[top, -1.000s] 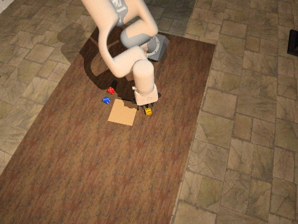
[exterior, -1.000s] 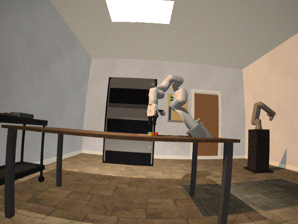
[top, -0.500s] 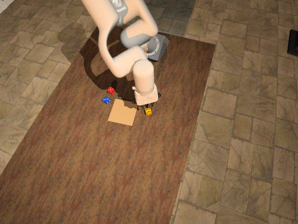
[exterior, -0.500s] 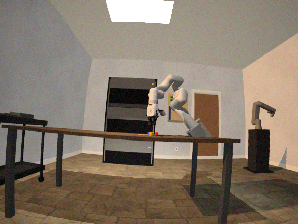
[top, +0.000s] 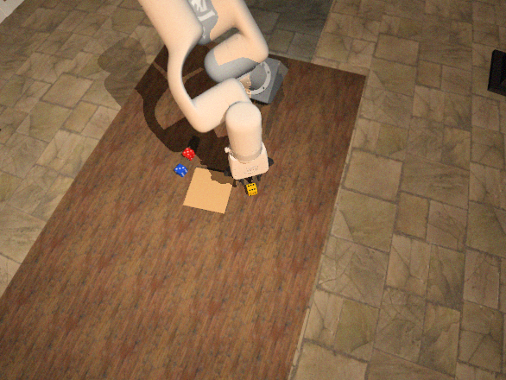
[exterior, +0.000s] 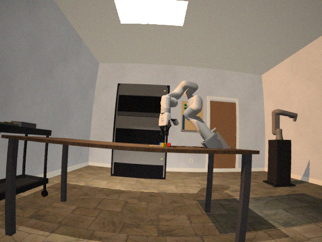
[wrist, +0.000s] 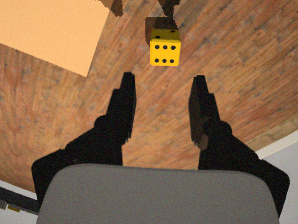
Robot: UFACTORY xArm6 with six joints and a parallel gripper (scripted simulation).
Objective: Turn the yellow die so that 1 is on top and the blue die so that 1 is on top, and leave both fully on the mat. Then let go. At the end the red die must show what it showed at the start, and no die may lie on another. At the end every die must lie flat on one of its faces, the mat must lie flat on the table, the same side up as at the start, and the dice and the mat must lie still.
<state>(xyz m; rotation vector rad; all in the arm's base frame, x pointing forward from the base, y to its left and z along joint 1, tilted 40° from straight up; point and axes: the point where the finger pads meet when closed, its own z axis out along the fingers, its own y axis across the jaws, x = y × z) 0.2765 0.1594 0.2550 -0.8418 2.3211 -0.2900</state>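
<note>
Now: the yellow die 90 mm below my hand. The rest, counted from my hand: red die (30 mm behind, 250 mm to the right, 90 mm below); then tan mat (60 mm ahead, 130 mm to the right, 100 mm below); then blue die (40 mm ahead, 250 mm to the right, 90 mm below).
</note>
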